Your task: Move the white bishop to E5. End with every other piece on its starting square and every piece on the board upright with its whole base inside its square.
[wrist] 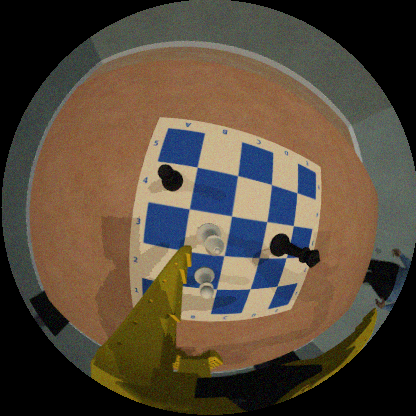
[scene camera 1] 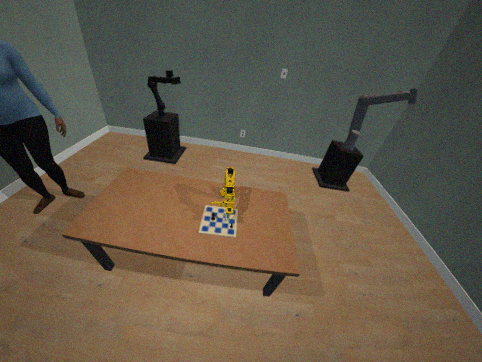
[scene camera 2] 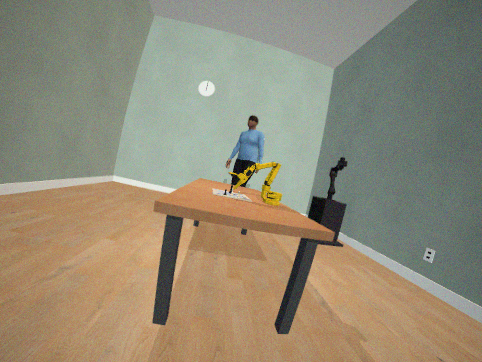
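Where they show: hand, tool point: point(wrist: 190, 253) point(scene camera 1: 228, 216) point(scene camera 2: 233, 188); arm's base, link origin: point(wrist: 192, 353) point(scene camera 2: 267, 202).
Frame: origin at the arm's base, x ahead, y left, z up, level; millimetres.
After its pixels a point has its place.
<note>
The white bishop point(wrist: 211, 239) {x 231, y 24, z 42 mm} stands upright on B3. A smaller white piece point(wrist: 205, 280) {x 190, y 17, z 22 mm}, like a pawn, stands on B2. A black pawn-like piece point(wrist: 170, 178) {x 264, y 58, z 28 mm} point(scene camera 1: 231, 226) {x 272, y 62, z 16 mm} is on A4, and a taller black piece point(wrist: 290, 248) {x 229, y -52, z 29 mm} point(scene camera 1: 213, 216) {x 228, y -56, z 29 mm} is on D3. Square E5 point(wrist: 307, 181) {x 309, y -90, z 6 mm} is bare blue at the chessboard's point(wrist: 142, 172) {x 269, y 92, z 6 mm} point(scene camera 1: 202, 231) {x 330, y -100, z 6 mm} far right corner in the wrist view. My gripper point(wrist: 281, 279) point(scene camera 1: 221, 206) point(scene camera 2: 232, 180) {x 222, y 34, z 47 mm} is wide open and empty. Its fixed jaw tip shows just left of the two white pieces; the moving jaw is far to the right.
The board lies on a brown wooden table point(scene camera 1: 150, 220) {x 311, y -421, z 0 mm} point(scene camera 2: 200, 205) {x 365, y 395, z 0 mm}, with the yellow arm's base point(scene camera 2: 271, 196) {x -9, y 18, z 44 mm} beside it. A person in blue point(scene camera 1: 20, 95) point(scene camera 2: 250, 145) stands beyond the table. A black arm on a pedestal point(scene camera 1: 162, 135) and a grey one point(scene camera 1: 340, 162) stand on the floor.
</note>
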